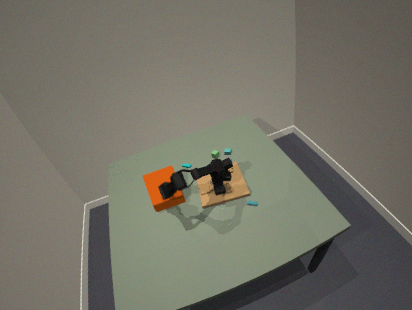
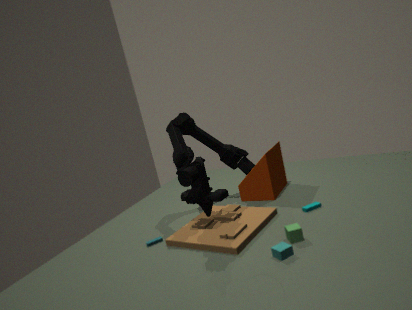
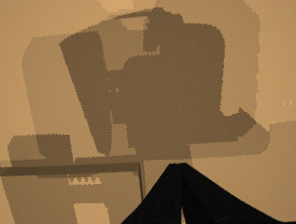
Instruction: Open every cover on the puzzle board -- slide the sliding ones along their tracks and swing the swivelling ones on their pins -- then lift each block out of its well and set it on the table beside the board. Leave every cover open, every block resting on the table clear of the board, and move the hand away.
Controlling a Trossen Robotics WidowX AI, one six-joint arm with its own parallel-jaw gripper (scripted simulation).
Path:
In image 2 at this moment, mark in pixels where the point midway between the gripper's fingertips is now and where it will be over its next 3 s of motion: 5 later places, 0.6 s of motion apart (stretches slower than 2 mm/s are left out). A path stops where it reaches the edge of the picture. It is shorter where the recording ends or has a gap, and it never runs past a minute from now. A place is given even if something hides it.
My gripper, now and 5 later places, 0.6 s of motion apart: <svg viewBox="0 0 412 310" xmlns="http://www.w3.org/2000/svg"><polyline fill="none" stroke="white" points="209,216 209,218 206,220 204,223 201,225 199,227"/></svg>

